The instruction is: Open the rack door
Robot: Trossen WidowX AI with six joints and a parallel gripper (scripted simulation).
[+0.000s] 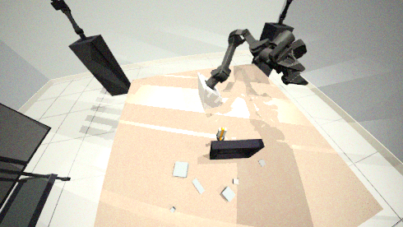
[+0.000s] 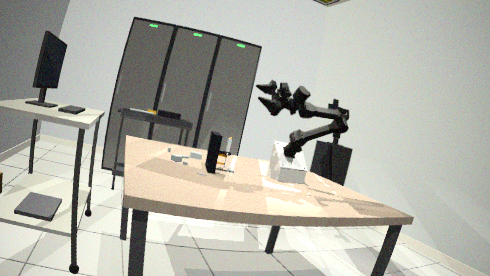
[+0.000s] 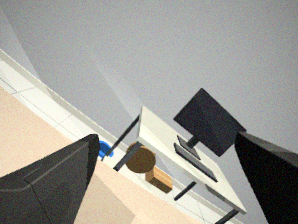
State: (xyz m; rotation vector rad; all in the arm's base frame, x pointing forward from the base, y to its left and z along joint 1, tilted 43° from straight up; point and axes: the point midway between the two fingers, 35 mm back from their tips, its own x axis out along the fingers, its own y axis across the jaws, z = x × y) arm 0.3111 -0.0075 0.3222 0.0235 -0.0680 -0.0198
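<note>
The upright handle is 31 cm below my gripper tip, 23 cm to the right of it and 1 cm behind it.
</note>
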